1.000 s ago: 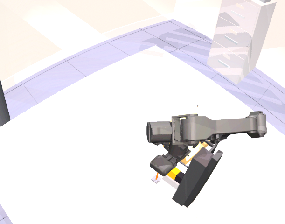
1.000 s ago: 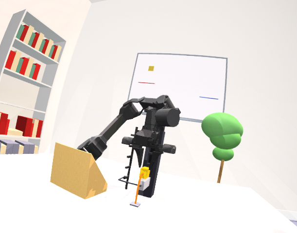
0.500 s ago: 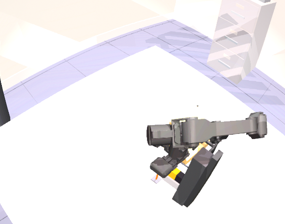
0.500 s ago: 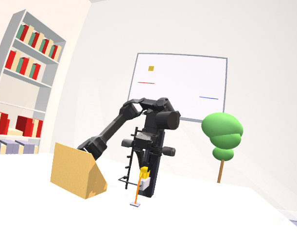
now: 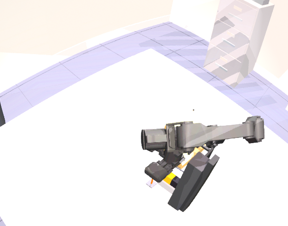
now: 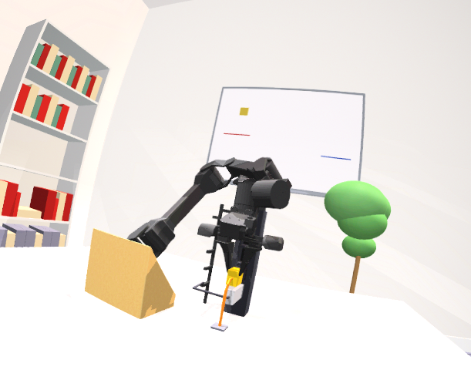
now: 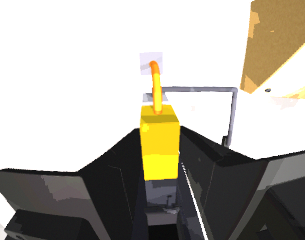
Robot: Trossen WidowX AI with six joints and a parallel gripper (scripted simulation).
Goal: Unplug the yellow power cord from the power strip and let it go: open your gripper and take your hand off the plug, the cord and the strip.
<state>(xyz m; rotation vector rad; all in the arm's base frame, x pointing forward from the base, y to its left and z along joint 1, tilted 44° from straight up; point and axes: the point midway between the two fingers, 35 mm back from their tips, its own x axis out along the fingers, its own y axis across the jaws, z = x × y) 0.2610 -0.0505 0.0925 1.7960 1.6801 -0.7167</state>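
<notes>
Now: the yellow plug 30 mm to the left of my gripper tip. Also, from my gripper tip: grey pad 40 mm to the right, 110 mm below.
</notes>
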